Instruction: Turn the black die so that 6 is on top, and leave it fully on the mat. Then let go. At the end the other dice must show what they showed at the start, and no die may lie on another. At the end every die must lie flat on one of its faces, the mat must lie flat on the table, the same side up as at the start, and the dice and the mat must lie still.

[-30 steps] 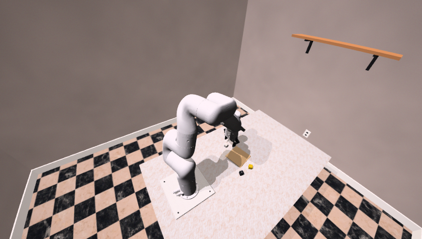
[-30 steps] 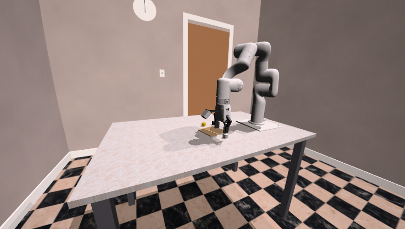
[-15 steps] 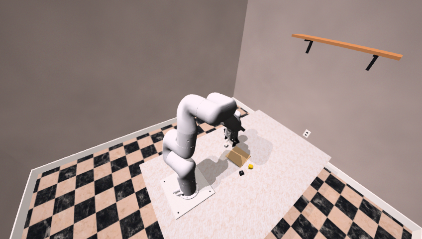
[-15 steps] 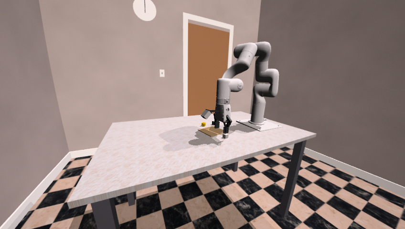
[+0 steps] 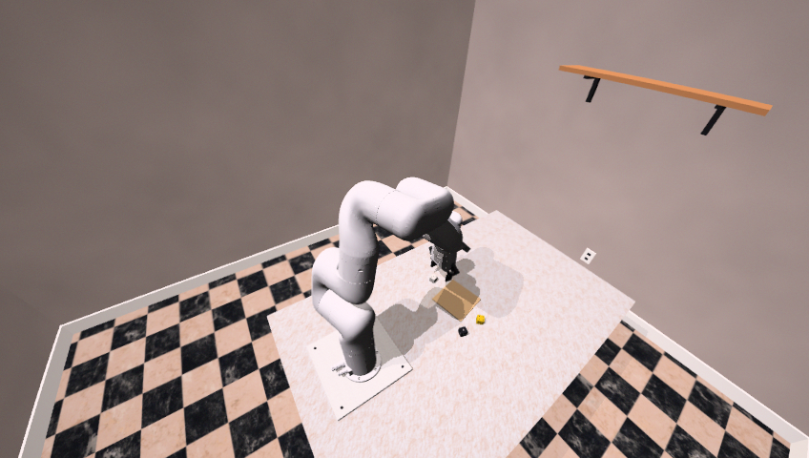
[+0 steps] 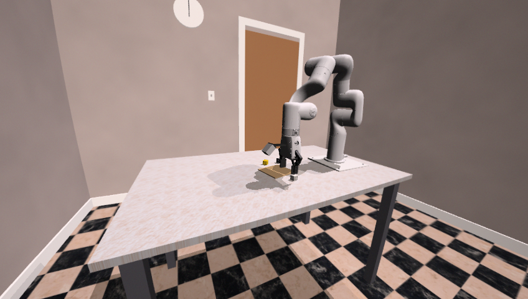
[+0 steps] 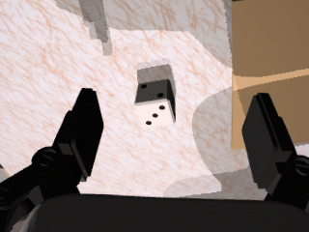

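The white die lies 3 cm behind my hand, 1 cm to the left of it and 4 cm below it. The rest, counted from my hand: black die 7 cm behind, 24 cm to the right, 4 cm below; tan mat 11 cm to the right, 5 cm below; yellow die 2 cm ahead, 23 cm to the right, 4 cm below.
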